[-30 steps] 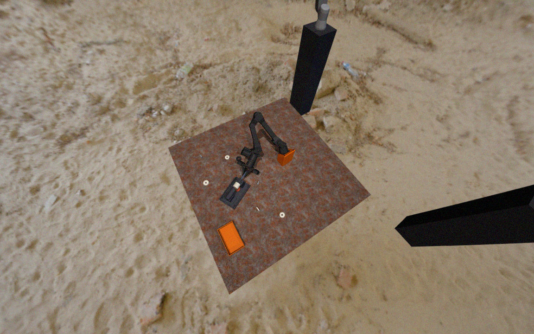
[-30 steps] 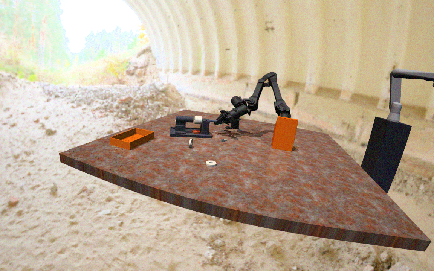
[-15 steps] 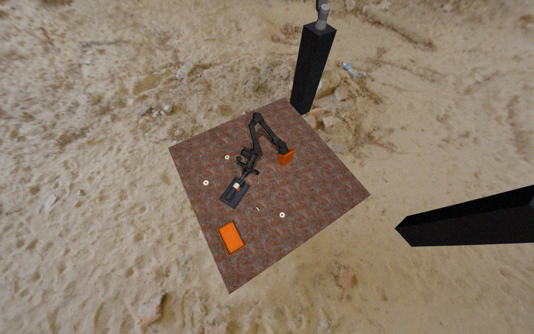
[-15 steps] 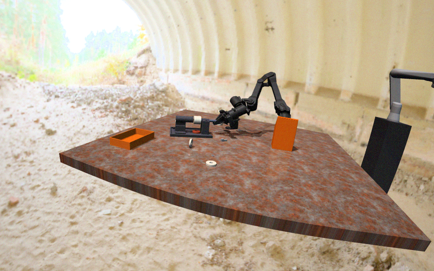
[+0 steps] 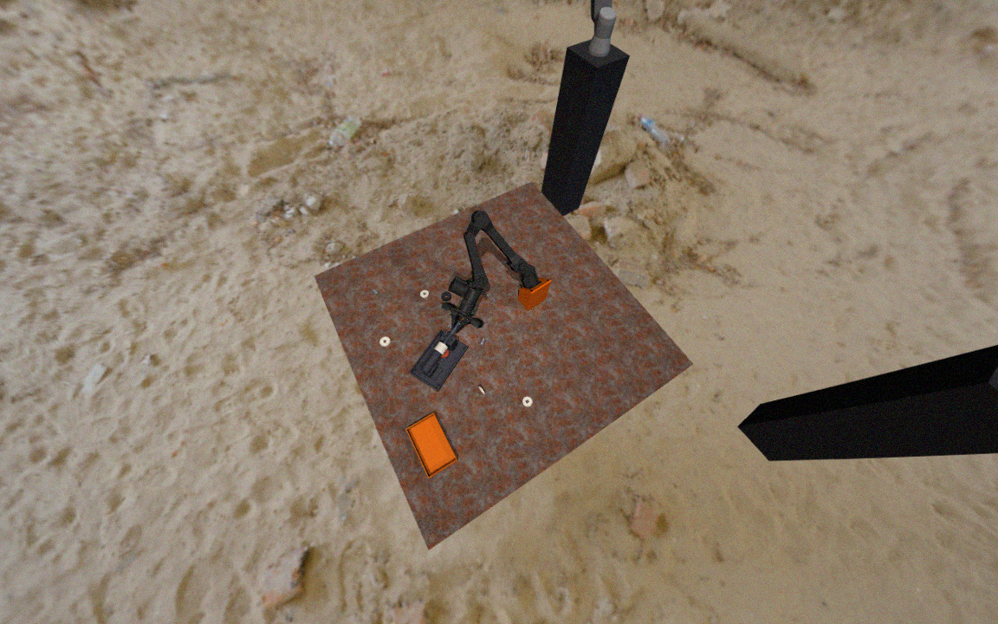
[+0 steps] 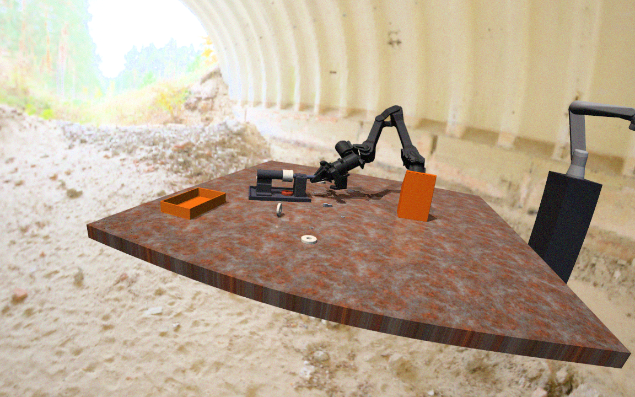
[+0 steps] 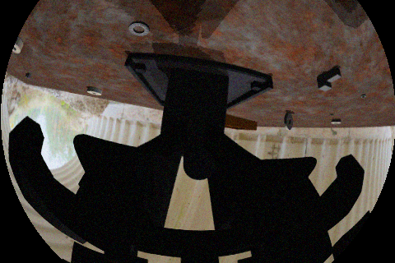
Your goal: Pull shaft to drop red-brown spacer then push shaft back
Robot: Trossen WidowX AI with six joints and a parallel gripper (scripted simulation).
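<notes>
The cream spacer is 90 mm ahead of my gripper tip, 40 mm to the left of it and 20 mm above it. Round my gripper tip: orange tray: 330 mm to the left, 310 mm ahead, 50 mm below; then shaft: 30 mm ahead, 20 mm above, 10 mm to the left; then red-brown spacer: 80 mm ahead, 50 mm below, 40 mm to the left.
</notes>
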